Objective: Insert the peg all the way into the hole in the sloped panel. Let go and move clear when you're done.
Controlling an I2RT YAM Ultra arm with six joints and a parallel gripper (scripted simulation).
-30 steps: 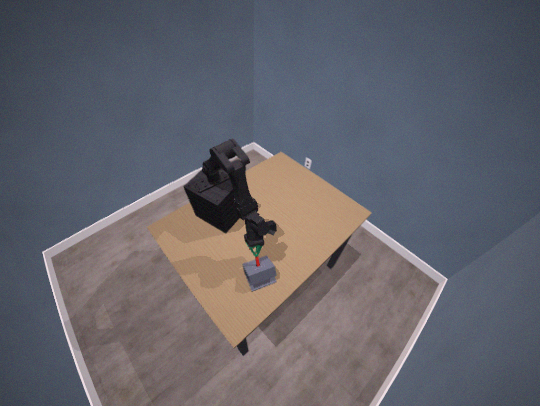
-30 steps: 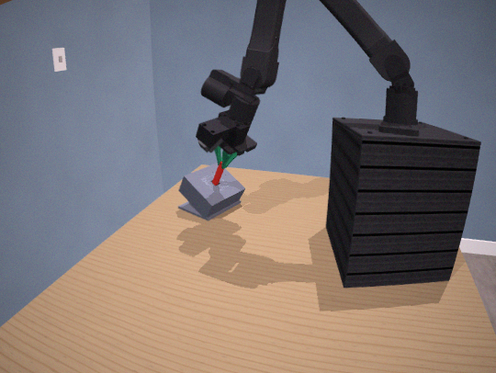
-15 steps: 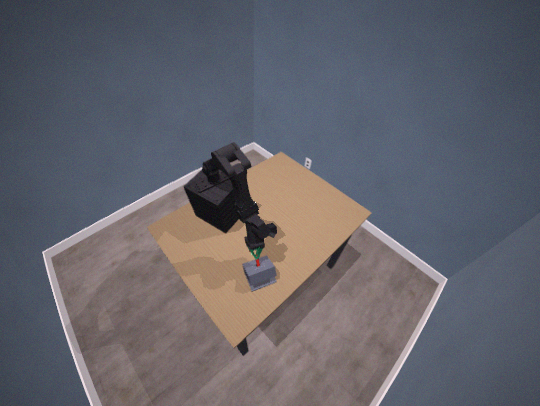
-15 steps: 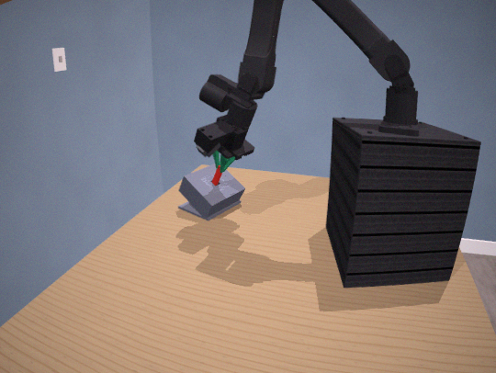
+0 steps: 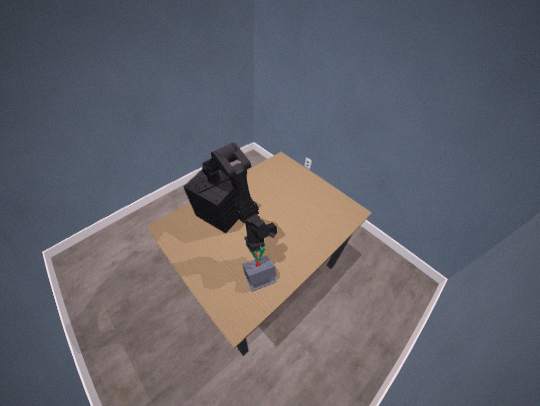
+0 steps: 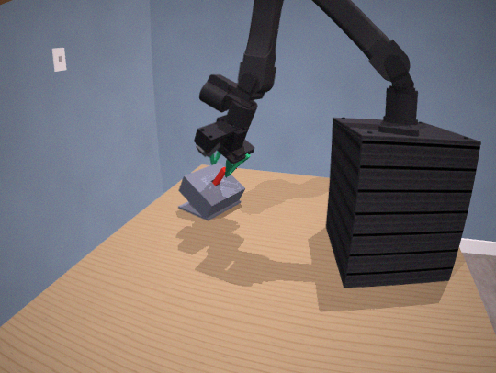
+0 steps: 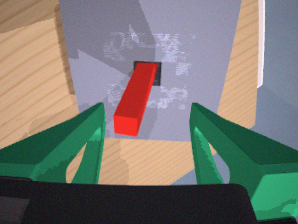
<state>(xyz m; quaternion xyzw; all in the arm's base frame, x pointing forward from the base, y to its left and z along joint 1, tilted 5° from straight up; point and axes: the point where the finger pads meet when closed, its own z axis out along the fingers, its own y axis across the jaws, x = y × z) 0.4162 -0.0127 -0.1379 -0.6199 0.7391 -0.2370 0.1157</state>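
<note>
My gripper is now 30 mm above the red peg and 10 mm short of it.
</note>
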